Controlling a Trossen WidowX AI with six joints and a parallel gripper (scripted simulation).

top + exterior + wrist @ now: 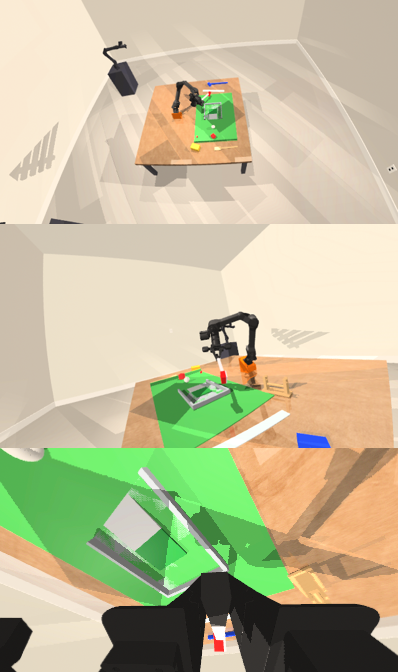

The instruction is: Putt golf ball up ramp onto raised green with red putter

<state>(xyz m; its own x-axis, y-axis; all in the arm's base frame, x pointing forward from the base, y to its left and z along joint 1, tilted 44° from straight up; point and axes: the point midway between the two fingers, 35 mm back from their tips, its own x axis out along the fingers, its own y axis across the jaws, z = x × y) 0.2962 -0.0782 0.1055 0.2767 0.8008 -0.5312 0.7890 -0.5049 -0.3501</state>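
Now: gripper tip 360 mm to the left of the small red piece, 140 mm above it and 60 mm past it. The rest, counted from my gripper tip: white golf ball: 260 mm to the right, 130 mm below, 130 mm ahead; then red putter: 100 mm to the left, 60 mm ahead; then wooden rack: 300 mm to the left, 120 mm below, 80 mm behind.
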